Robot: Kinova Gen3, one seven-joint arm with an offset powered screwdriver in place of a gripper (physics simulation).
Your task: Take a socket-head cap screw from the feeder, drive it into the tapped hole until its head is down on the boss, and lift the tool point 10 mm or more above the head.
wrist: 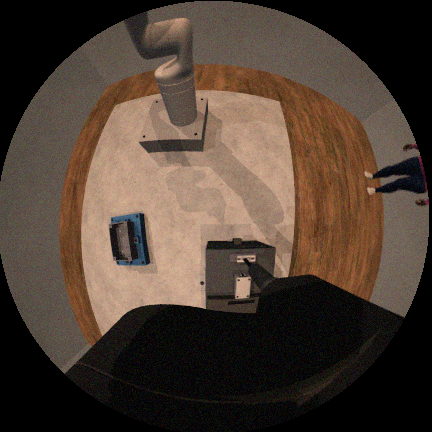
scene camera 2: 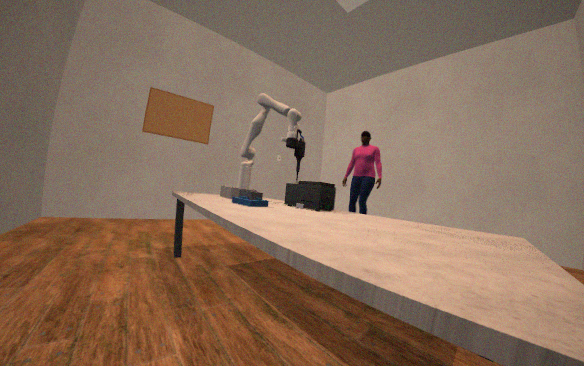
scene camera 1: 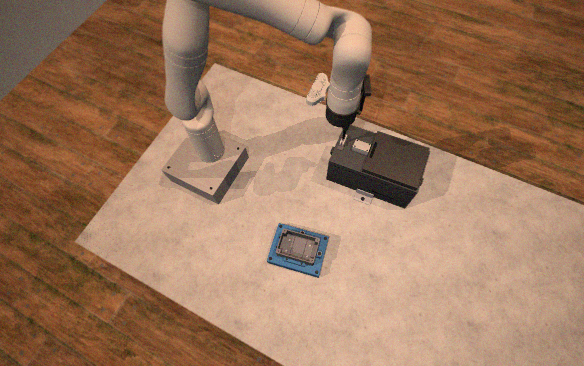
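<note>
The black screw feeder (scene camera 1: 372, 181) (scene camera 2: 320, 196) (wrist: 217, 267) stands on the table, with a small bright pickup slot (scene camera 1: 343, 141) (wrist: 252, 258) in its top near one end. My screwdriver tip (scene camera 1: 344, 136) (scene camera 2: 297, 179) (wrist: 245, 260) points down at this slot, at or close above the feeder's top. Whether a screw is on the tip is too small to tell. A grey open housing (scene camera 1: 298, 246) (scene camera 2: 253, 195) (wrist: 123, 242) lies on a blue fixture plate (scene camera 1: 274, 257) (scene camera 2: 250, 202) (wrist: 143, 245), well apart from the tool. The tapped hole cannot be made out.
A white plate (scene camera 1: 362, 145) (wrist: 242, 287) sits on the feeder beside the slot. A small bracket (scene camera 1: 364, 196) projects at the feeder's foot. The arm's grey base block (scene camera 1: 231, 177) (wrist: 172, 145) stands on the table. A person in pink (scene camera 2: 365, 162) stands beyond the table.
</note>
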